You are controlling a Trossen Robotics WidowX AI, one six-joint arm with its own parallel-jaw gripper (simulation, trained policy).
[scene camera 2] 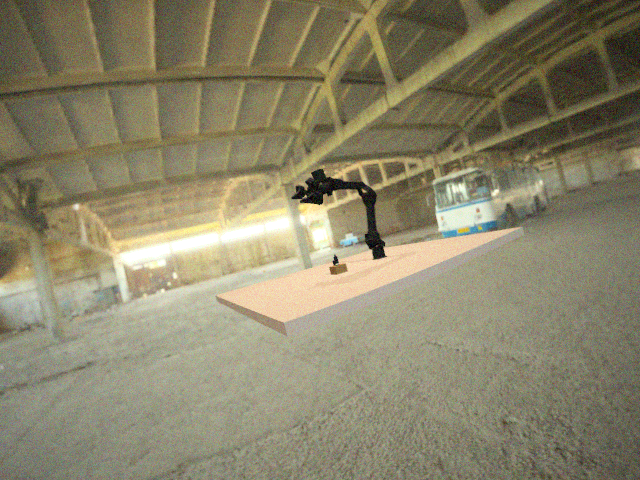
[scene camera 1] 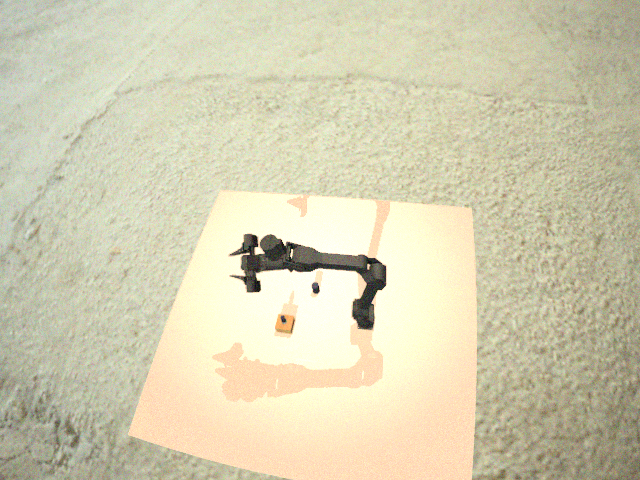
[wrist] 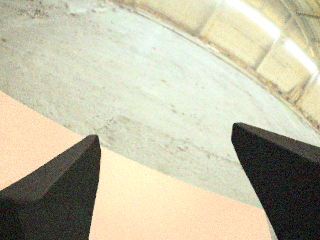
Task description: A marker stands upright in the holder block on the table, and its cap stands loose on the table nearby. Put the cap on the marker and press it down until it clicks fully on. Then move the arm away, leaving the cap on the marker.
Labels:
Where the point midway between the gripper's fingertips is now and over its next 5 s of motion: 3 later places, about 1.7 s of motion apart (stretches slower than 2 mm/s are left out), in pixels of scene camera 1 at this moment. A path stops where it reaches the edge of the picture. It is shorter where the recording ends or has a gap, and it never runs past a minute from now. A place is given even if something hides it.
My gripper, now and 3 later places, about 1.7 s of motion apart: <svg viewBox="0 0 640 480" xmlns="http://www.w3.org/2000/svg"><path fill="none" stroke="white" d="M229 265L264 268L297 275L314 285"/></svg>

